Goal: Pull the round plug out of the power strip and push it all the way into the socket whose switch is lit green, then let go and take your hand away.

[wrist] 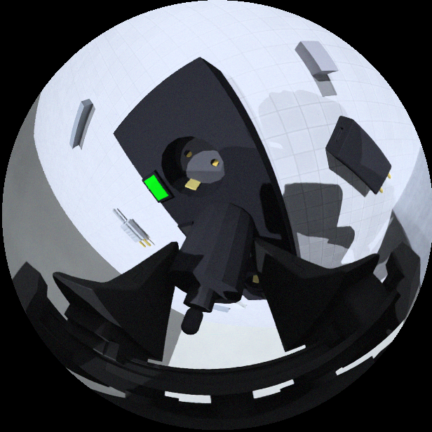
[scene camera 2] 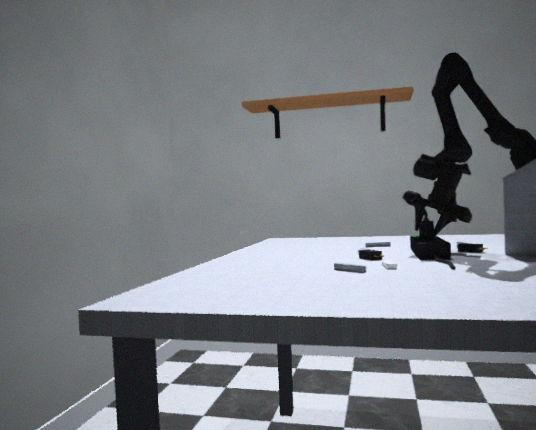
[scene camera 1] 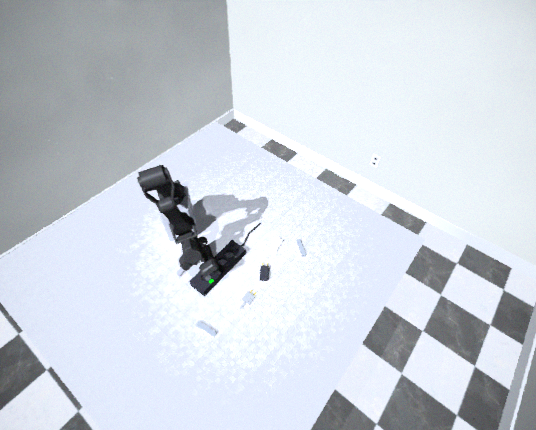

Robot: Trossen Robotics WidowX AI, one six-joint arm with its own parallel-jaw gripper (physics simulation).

Labels:
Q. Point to a black power strip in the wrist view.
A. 195,109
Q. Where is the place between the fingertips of my gripper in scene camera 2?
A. At 424,233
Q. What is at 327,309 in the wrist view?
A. My gripper.

